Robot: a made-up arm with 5 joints.
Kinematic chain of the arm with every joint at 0, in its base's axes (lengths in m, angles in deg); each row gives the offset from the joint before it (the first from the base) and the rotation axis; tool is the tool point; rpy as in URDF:
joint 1: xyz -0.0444 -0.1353 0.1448 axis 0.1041 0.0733 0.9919
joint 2: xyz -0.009 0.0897 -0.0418 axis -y
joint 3: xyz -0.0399 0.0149 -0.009 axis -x
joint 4: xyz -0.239 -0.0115 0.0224 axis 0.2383 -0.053 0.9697
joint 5: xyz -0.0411 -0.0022 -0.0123 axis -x
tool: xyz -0.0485 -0.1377 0.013 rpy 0 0 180
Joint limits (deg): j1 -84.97..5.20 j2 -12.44..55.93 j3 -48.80..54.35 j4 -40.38..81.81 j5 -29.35..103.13
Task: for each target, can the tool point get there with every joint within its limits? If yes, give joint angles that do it. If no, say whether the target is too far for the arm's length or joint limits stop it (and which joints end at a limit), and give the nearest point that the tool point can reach.
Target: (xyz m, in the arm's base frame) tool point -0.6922 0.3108 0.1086
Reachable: no: too far | nearest point -0.4273 0.1259 0.1062 | short by 0.323 m
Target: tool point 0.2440 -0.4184 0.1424
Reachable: no: joint limits stop it (at a limit: joint 1, joint 2, joint 3, joint 4) | nearest point 0.0524 -0.1769 -0.1199 | short by 0.405 m
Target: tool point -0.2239 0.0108 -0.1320
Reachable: yes | joints -59.05 47.98 7.91 19.83 4.89
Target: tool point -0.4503 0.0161 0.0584
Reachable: yes | joints -16.98 12.48 12.11 -29.33 5.05
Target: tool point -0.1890 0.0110 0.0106
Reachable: yes | joints -59.52 33.18 25.72 59.07 3.32
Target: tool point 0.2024 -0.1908 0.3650
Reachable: no: joint limits stop it (at a limit: joint 1, joint 2, joint 3, joint 4) | nearest point 0.0222 0.0570 0.2484 | short by 0.328 m
